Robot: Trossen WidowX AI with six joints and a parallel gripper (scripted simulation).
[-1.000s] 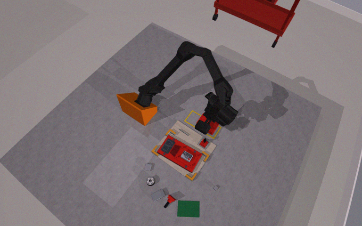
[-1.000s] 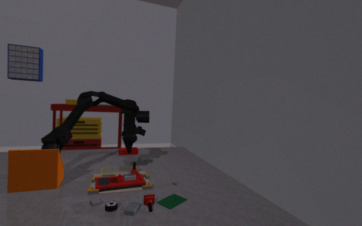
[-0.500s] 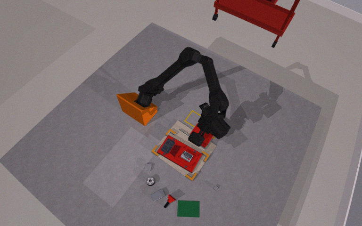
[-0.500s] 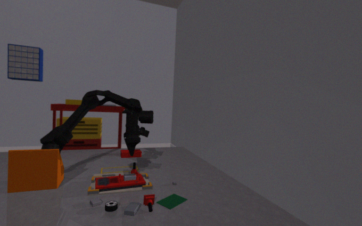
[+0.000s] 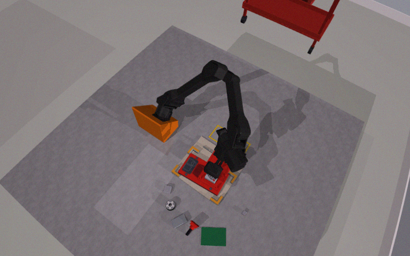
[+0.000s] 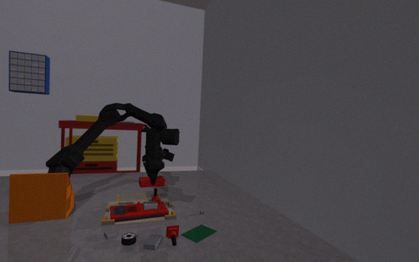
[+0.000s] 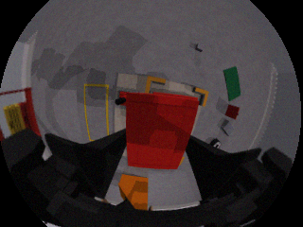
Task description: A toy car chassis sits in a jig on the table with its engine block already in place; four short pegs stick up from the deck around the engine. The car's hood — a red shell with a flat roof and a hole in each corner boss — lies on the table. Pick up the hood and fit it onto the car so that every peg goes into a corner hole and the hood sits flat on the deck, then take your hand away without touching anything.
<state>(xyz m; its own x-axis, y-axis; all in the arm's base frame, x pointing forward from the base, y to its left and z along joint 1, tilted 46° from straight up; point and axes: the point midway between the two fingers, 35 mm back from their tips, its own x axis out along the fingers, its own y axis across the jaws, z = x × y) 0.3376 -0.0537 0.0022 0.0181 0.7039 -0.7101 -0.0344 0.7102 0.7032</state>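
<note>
My gripper tip is now 8 cm above the grey engine block, 4 cm to the left of it and 1 cm past it. The rest, counted from my gripper tip: red hood (1 cm above); green pad (24 cm to the right, 13 cm ahead, 11 cm below).
</note>
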